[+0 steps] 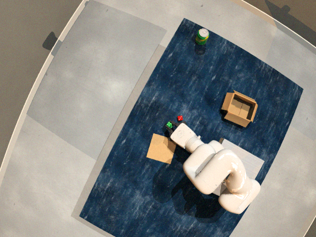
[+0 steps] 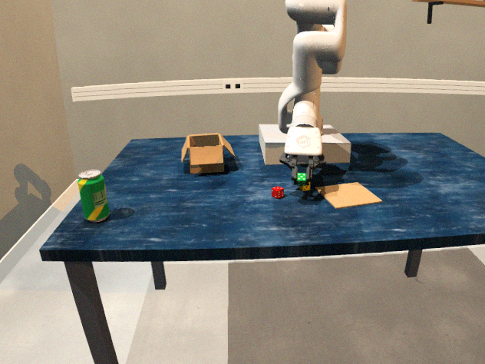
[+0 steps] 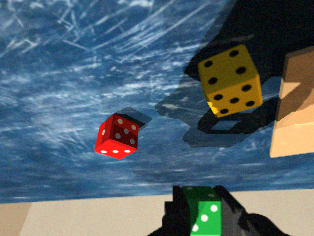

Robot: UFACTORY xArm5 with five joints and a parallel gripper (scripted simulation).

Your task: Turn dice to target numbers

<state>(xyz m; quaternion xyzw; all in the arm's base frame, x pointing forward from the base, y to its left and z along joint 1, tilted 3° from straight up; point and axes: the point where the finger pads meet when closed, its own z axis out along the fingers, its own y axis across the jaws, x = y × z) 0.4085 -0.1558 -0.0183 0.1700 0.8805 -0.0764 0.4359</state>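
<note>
Now: hand 6 cm past the yellow die, 3 cm to the right of it and 6 cm above it. Round my hand: red die: 4 cm behind, 6 cm to the right, 6 cm below; mat: 14 cm to the left, 7 cm below; green die: 1 cm ahead, 1 cm below.
</note>
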